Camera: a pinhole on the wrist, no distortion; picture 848 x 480 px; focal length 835.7 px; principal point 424.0 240.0 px. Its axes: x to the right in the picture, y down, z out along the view. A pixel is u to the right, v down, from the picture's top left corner.
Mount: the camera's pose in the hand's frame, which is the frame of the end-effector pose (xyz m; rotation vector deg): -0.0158 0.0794 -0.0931 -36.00 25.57 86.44
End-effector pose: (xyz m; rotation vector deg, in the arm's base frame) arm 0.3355 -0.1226 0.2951 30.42 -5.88 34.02
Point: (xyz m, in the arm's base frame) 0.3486 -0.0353 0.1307
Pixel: behind the camera
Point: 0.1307 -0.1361 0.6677
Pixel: 212 275
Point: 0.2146 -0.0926 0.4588
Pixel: 150 254
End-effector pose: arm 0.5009 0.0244 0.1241 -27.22 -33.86 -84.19
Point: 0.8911 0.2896 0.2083
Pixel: 544 403
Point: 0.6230 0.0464 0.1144
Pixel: 219 198
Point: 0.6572 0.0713 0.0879
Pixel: 469 456
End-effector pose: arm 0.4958 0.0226 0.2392 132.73 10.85 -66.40
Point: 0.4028 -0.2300 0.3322
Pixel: 277 398
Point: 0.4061 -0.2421 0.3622
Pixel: 350 449
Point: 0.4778 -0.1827 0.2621
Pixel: 221 104
